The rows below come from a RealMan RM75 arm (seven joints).
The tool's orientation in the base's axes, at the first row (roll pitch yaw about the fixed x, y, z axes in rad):
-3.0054 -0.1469 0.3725
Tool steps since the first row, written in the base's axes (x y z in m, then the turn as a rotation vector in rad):
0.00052 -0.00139 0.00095 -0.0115 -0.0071 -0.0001
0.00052 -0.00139 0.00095 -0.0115 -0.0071 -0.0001
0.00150 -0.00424 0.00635 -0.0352 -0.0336 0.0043
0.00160 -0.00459 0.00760 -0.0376 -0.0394 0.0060
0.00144 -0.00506 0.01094 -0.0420 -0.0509 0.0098
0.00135 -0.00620 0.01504 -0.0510 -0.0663 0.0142
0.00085 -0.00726 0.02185 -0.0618 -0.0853 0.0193
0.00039 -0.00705 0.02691 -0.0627 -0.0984 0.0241
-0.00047 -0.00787 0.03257 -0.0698 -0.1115 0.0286
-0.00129 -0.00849 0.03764 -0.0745 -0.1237 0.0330
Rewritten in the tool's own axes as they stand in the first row. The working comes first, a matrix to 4 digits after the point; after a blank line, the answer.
The tool's axes in the first row as the columns of a matrix, in the base's axes (used below as rounded here):
0.9214 0.3791 0.0857
0.3600 -0.9156 0.1792
0.1464 -0.1343 -0.9801

0.00012 0.00134 -0.00114 -0.0132 0.0022 -0.0022
0.00012 0.00134 -0.00114 -0.0132 0.0022 -0.0022
0.00079 0.00360 -0.00685 -0.0439 0.0168 -0.0133
0.00093 0.00379 -0.00813 -0.0480 0.0210 -0.0162
0.00111 0.00371 -0.01151 -0.0556 0.0294 -0.0223
0.00121 0.00417 -0.01574 -0.0688 0.0395 -0.0302
0.00137 0.00404 -0.02264 -0.0848 0.0521 -0.0395
0.00176 0.00299 -0.02760 -0.0897 0.0631 -0.0466
0.00150 0.00265 -0.03337 -0.1003 0.0718 -0.0540
0.00127 0.00223 -0.03852 -0.1083 0.0806 -0.0609

